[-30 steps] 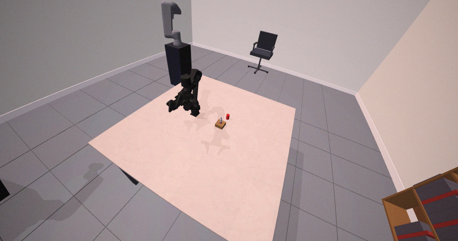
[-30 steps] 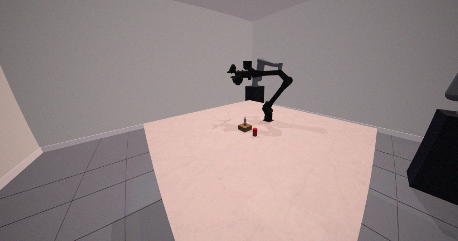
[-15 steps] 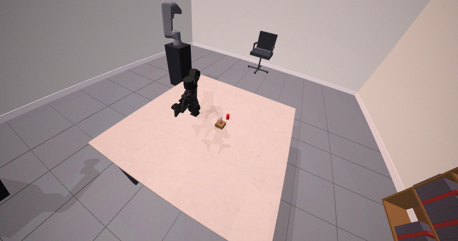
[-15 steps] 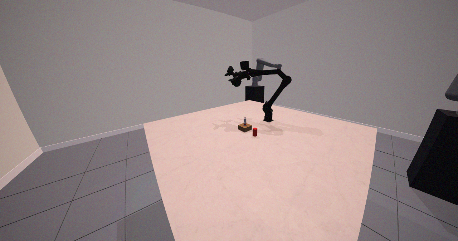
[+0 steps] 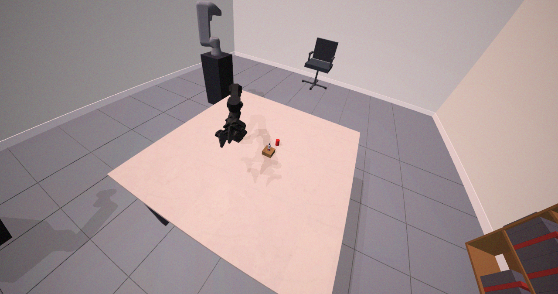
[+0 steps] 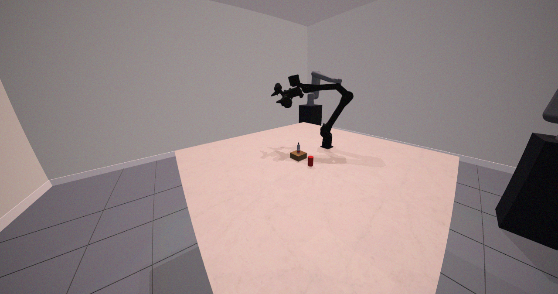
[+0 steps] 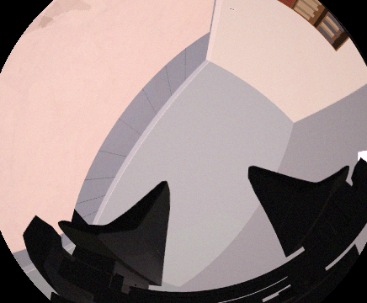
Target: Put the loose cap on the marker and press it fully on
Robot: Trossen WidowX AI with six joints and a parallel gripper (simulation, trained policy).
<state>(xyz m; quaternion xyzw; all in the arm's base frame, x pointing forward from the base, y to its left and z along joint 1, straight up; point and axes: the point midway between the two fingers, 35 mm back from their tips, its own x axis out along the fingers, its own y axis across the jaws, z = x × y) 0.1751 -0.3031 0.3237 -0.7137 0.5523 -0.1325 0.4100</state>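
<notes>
Now: the red cap 44 cm to the left of my gripper tip, 29 cm below it and 9 cm ahead of it. Also, from my gripper tip: brown holder block: 33 cm to the left, 30 cm below, 8 cm ahead.
</notes>
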